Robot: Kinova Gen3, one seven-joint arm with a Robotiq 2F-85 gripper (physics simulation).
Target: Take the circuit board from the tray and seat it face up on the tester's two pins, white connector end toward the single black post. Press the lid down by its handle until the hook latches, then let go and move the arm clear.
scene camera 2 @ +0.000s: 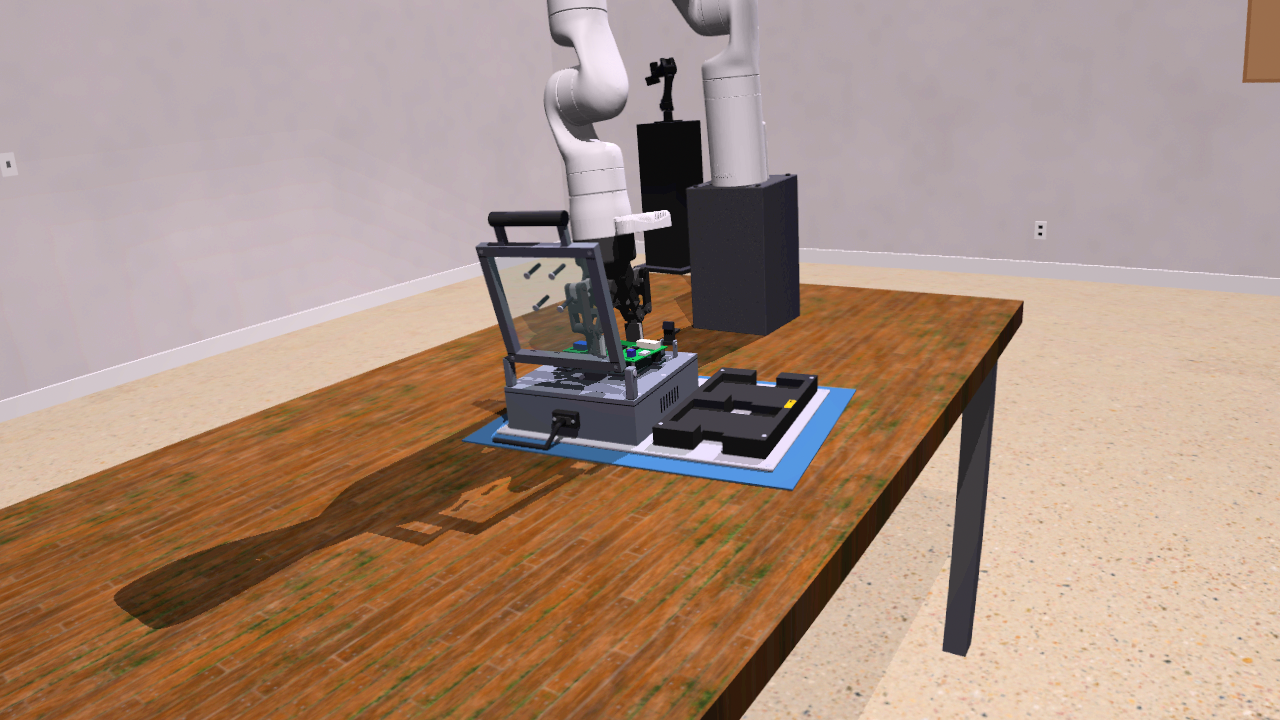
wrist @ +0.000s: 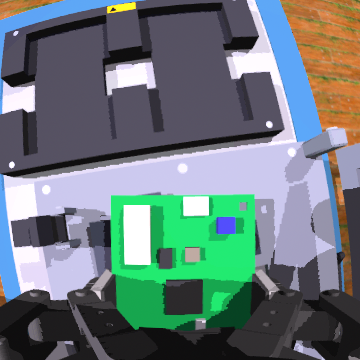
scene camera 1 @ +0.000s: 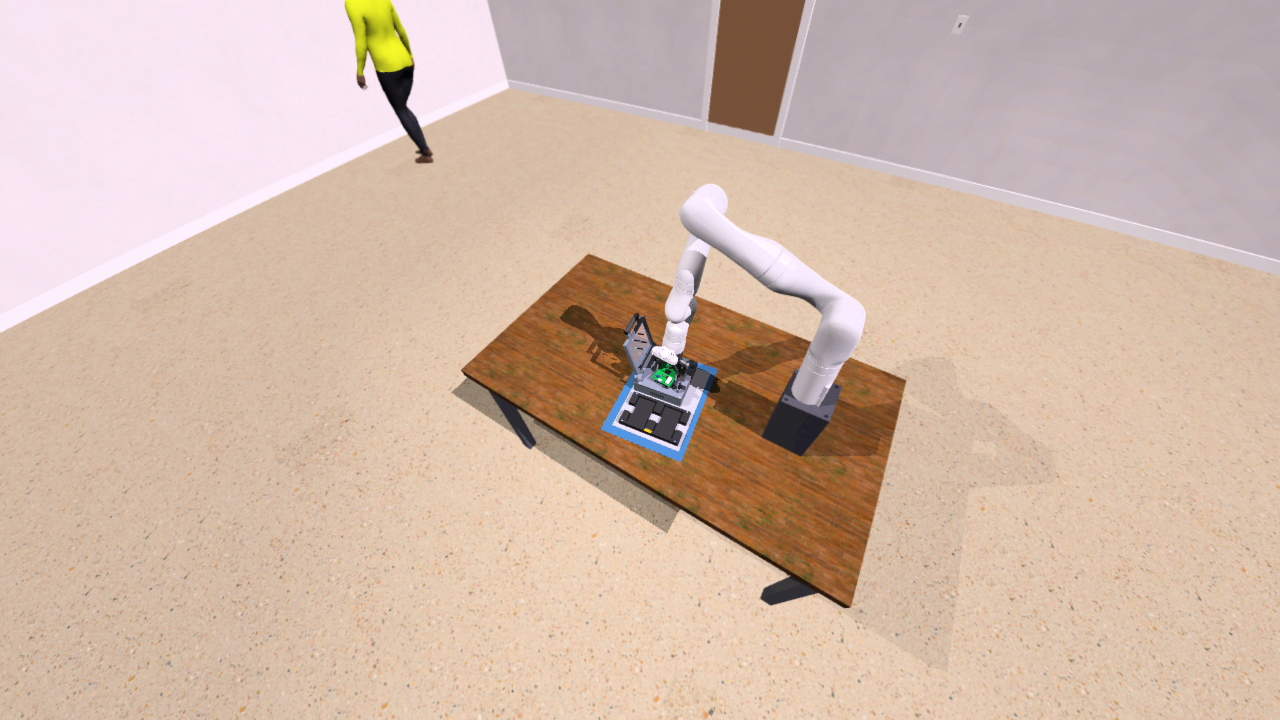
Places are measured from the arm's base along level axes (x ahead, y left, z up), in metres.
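Where they show: gripper, fingertip midpoint: [wrist: 183,287] [scene camera 1: 667,374]; arm's base, origin of the base link: [scene camera 2: 739,182] [scene camera 1: 807,391].
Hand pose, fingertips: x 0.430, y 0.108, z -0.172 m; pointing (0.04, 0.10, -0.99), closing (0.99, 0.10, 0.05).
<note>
Each offset is from my fingertips to the top centre of the thing. Level surfaces: height alone.
The green circuit board {dx +0.000, dy -0.005, dz +0.021 m} [scene camera 1: 662,375] [scene camera 2: 646,351] [wrist: 175,227] is face up and about level at the tester [scene camera 1: 660,391] [scene camera 2: 581,410] [wrist: 225,170]. Its white connector {dx -0.026, dy +0.028, dz +0.020 m} [wrist: 136,235] is at the end toward the black hook {dx -0.079, dy +0.022, dz +0.035 m} [scene camera 2: 669,331] [wrist: 47,230]. My gripper [scene camera 2: 615,338] [wrist: 183,287] is shut on the board, fingers at two opposite edges. The board hides the pins and black post, so I cannot tell whether it rests on them. The lid [scene camera 1: 638,345] [scene camera 2: 498,304] stands open, its black handle {dx +0.141, dy +0.022, dz +0.204 m} [scene camera 2: 528,218] on top. The black tray [scene camera 1: 666,423] [scene camera 2: 677,435] [wrist: 260,95] is empty.
The tester and tray stand on a blue-edged mat {dz -0.070 m} [scene camera 1: 673,452] [scene camera 2: 778,480] [wrist: 292,90] on the wooden table {dz -0.072 m} [scene camera 1: 760,510] [scene camera 2: 358,555]. The arm's dark base block [scene camera 1: 799,425] [scene camera 2: 729,259] is behind the tray in scene camera 2. A person [scene camera 1: 384,53] is near the far wall.
</note>
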